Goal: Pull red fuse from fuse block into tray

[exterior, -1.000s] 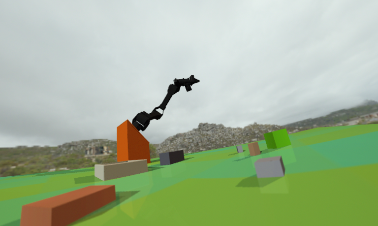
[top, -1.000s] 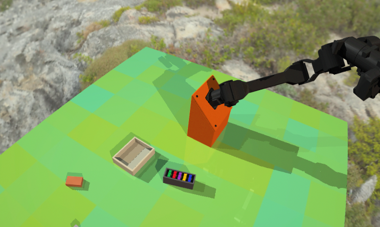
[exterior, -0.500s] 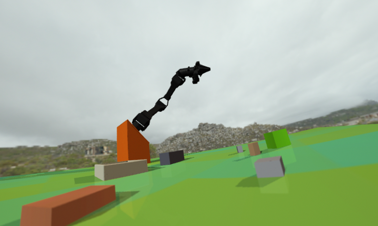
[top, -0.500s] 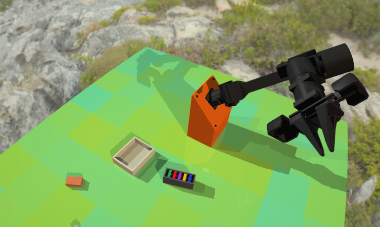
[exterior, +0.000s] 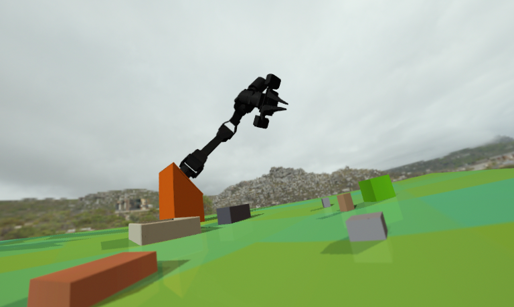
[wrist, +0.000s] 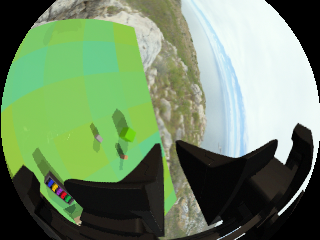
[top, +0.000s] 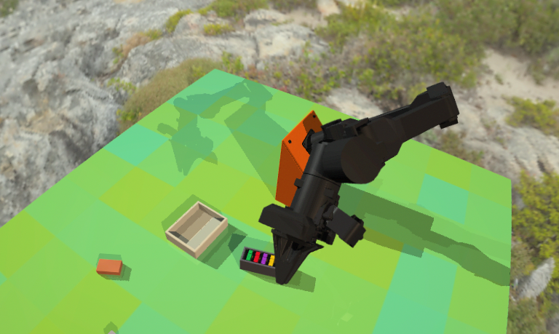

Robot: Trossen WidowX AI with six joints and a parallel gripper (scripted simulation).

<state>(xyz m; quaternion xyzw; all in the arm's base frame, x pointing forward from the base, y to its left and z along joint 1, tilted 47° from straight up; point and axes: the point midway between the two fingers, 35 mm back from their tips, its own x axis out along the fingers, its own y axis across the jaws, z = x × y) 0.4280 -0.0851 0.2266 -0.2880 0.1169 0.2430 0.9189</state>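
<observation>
My gripper tip is now 180 mm past the red fuse, 120 mm to the left of it and 290 mm above it. Also, from my gripper tip: green cube: 160 mm ahead, 80 mm to the right, 290 mm below; then tray: 200 mm behind, 300 mm to the right, 310 mm below.
</observation>
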